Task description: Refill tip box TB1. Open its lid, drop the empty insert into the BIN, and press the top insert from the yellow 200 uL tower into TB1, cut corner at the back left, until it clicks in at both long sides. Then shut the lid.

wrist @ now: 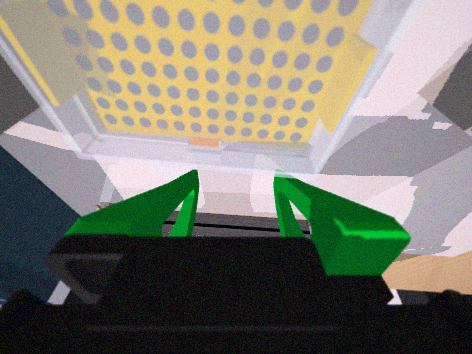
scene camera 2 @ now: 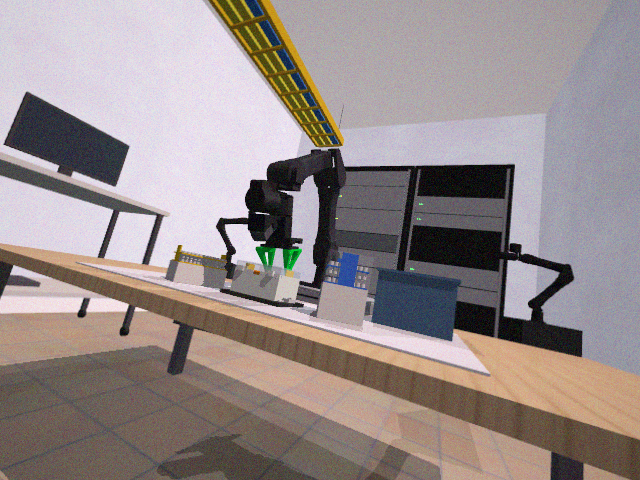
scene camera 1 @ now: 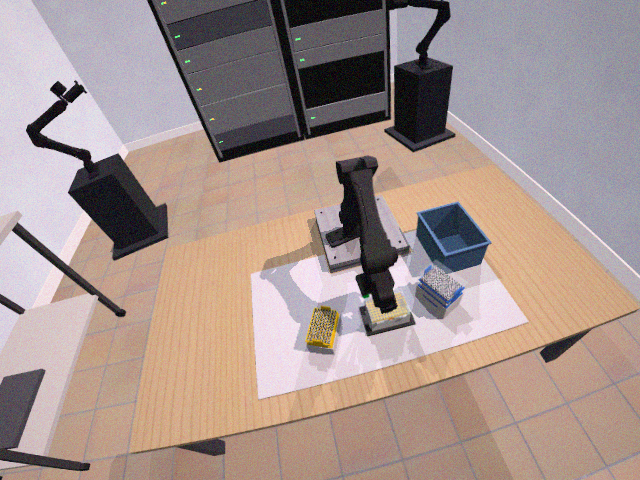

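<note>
Tip box TB1 [scene camera 1: 383, 325] [scene camera 2: 260, 287] stands in a dark holder. Its clear lid [wrist: 150, 152] lies shut over a yellow perforated insert [wrist: 212, 76]. My gripper [scene camera 2: 278, 267] [wrist: 236, 177] is open and empty, pointing down. Its green fingertips are at the box's edge nearest the arm base; whether they touch the lid cannot be told. In scene camera 1 the arm mostly hides the fingers. The yellow tower [scene camera 1: 323, 328] [scene camera 2: 195, 261], filled with tips, stands left of TB1 in scene camera 1. The blue BIN [scene camera 1: 466, 257] [scene camera 2: 413, 307] stands at the back right; part of its inside shows.
A blue-topped tip tower [scene camera 1: 440, 285] [scene camera 2: 342, 304] stands between TB1 and the BIN, to the right of TB1 in scene camera 1. The arm's grey base plate [scene camera 1: 336, 262] is behind the box. A white mat [scene camera 1: 281, 374] lies under the boxes on the wooden table [scene camera 1: 196, 330].
</note>
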